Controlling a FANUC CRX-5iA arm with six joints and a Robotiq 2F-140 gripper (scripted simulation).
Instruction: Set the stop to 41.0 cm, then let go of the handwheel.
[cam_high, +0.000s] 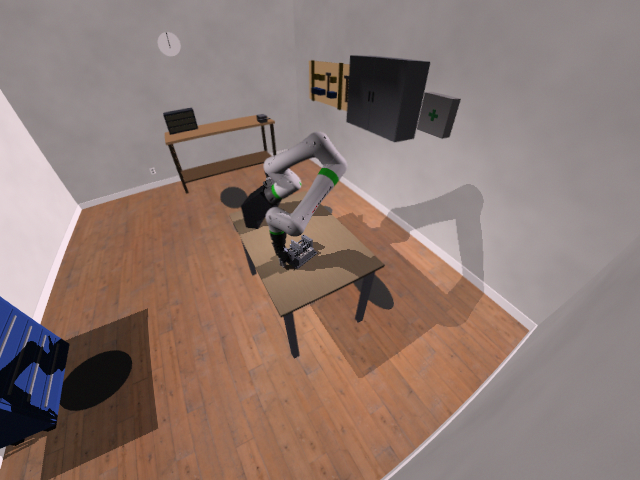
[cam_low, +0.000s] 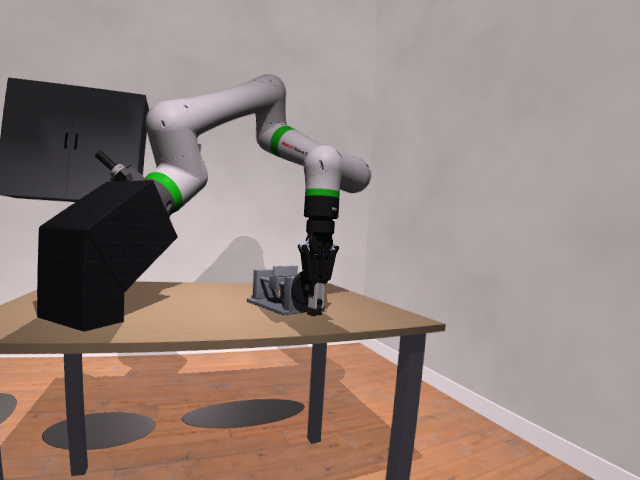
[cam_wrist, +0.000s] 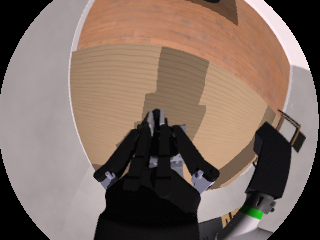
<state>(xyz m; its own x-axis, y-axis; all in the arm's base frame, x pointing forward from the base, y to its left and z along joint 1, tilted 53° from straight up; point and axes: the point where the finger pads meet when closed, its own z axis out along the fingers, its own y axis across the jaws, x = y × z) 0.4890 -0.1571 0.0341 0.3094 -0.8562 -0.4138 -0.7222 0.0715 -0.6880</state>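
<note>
My gripper is now 5 cm past the grey stop, 12 cm to the right of it and 3 cm below it. The rest, counted from my hand: black handwheel (1 cm behind, 2 cm to the left, 1 cm below).
</note>
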